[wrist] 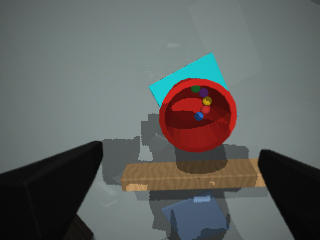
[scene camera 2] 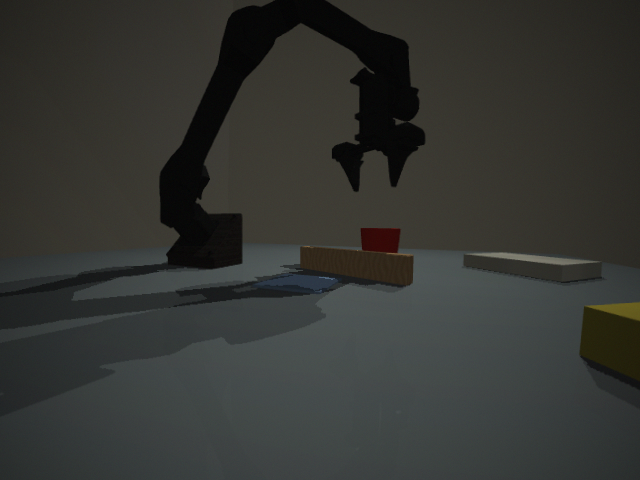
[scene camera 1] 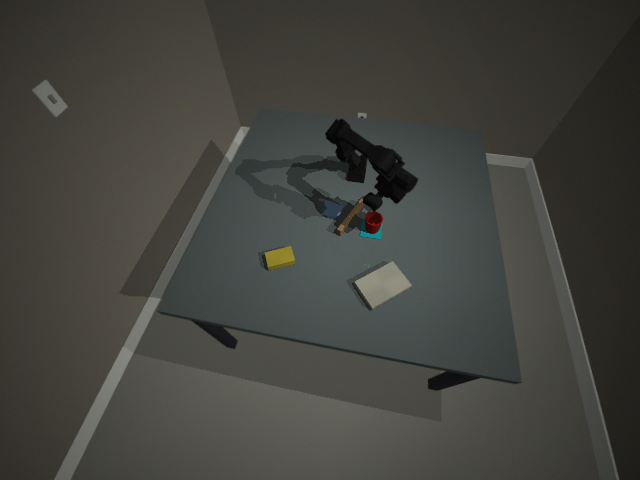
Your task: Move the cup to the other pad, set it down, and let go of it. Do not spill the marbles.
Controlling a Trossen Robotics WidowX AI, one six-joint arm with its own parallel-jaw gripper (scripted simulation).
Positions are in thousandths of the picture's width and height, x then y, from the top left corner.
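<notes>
Red cup (scene camera 2: 584, 499), also (wrist: 552, 485). Wooden bar (scene camera 2: 618, 559), also (wrist: 736, 723). Cyan pad (wrist: 645, 281). The gripper (scene camera 2: 584, 395), also (wrist: 561, 635) and (scene camera 1: 595, 426): open, holds nothing.
</notes>
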